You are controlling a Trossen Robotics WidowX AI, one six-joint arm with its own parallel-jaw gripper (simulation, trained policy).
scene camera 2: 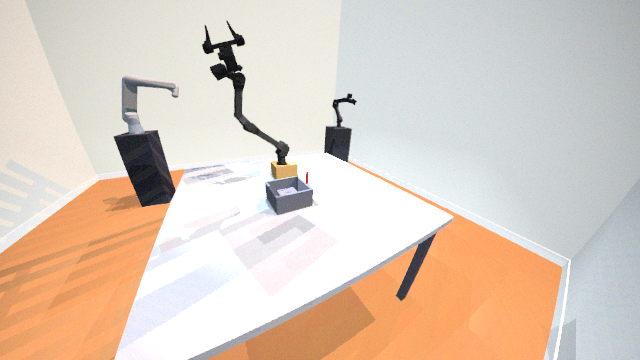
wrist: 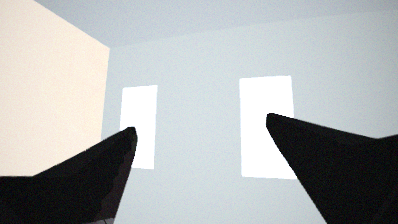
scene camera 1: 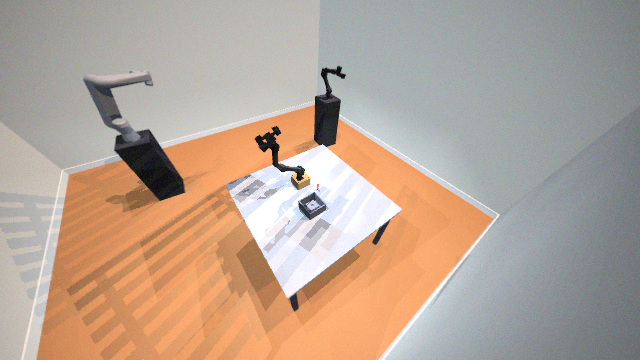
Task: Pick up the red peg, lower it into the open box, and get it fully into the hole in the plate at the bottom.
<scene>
In view: my gripper (wrist: 202, 125) and a grey box (scene camera 2: 303, 198).
The wrist view does not show the grey box: it is out of frame.
</scene>
